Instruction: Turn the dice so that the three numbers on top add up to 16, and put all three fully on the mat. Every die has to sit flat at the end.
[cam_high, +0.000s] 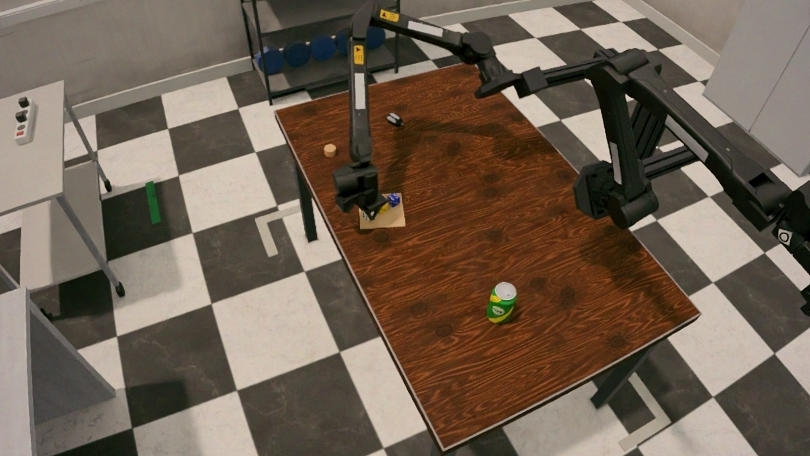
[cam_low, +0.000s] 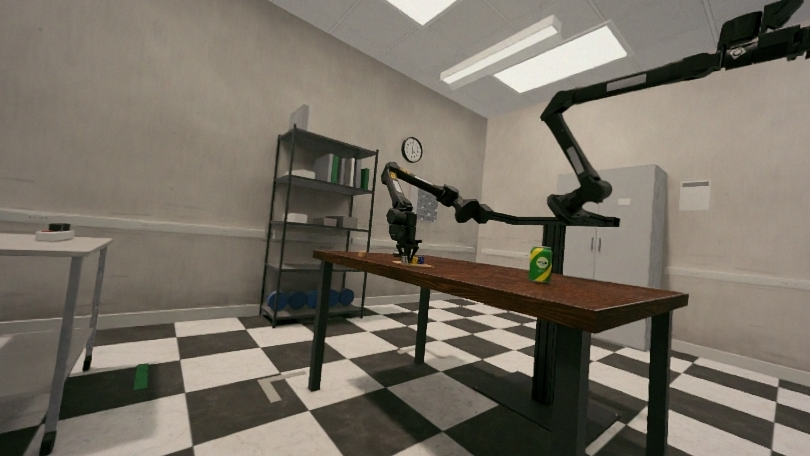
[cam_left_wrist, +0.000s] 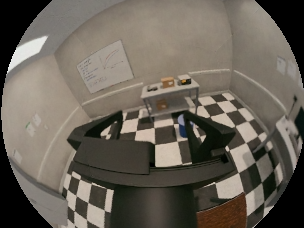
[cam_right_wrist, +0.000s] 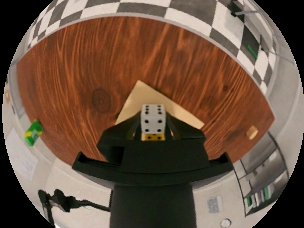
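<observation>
Right now the white die is right at my right hand. From my right hand the other things lie so: yellow die 5 cm behind, 1 cm to the right; tan mat 5 cm behind, 1 cm to the right, 1 cm below; blue die 10 cm behind, 2 cm to the right.
</observation>
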